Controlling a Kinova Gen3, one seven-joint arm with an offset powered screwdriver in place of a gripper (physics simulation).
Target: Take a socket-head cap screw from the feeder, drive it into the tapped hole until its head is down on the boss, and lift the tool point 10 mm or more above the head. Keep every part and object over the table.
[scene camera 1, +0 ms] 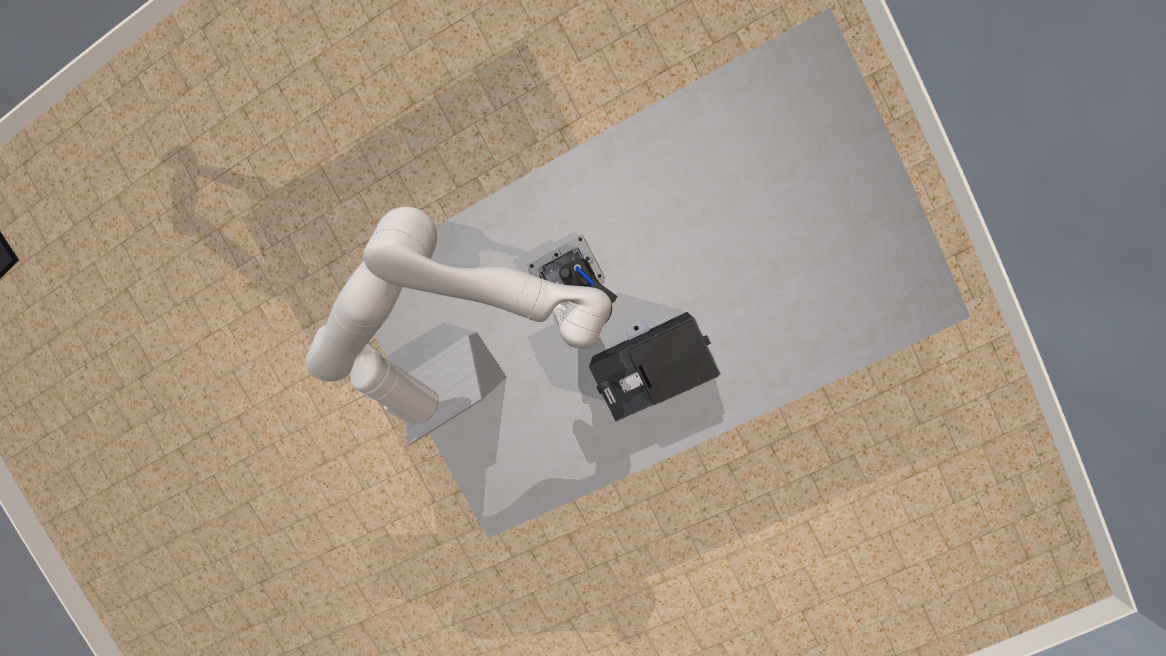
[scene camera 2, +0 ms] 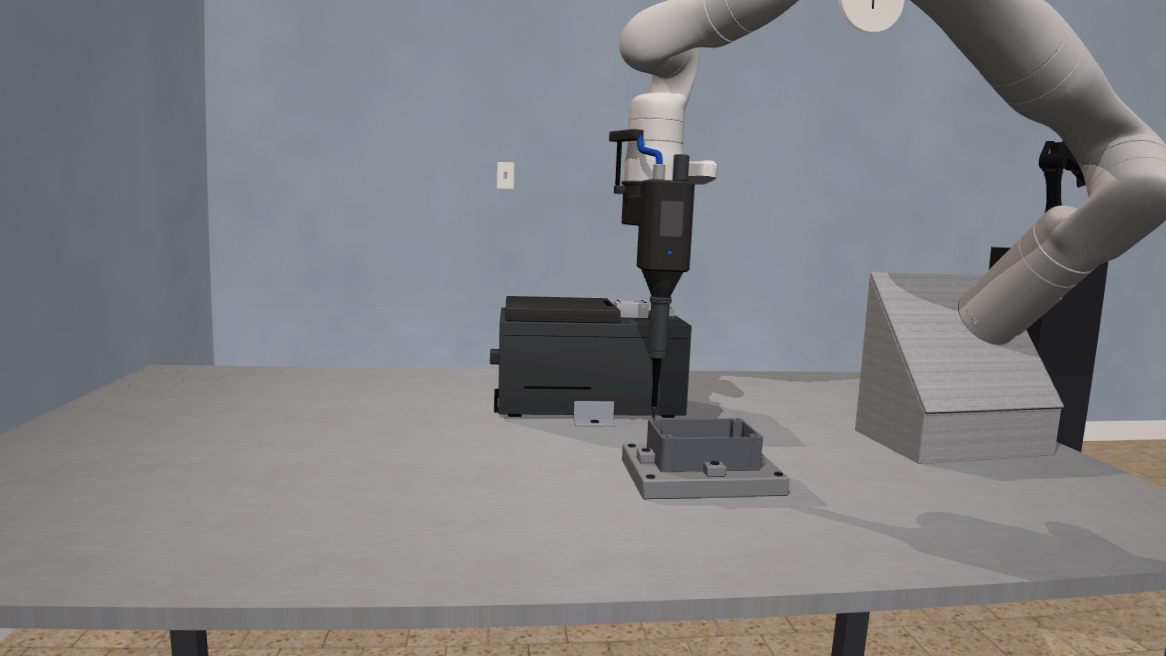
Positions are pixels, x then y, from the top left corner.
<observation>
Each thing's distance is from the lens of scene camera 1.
light grey fixture plate [scene camera 1: 582, 245]: 1.33 m
</observation>
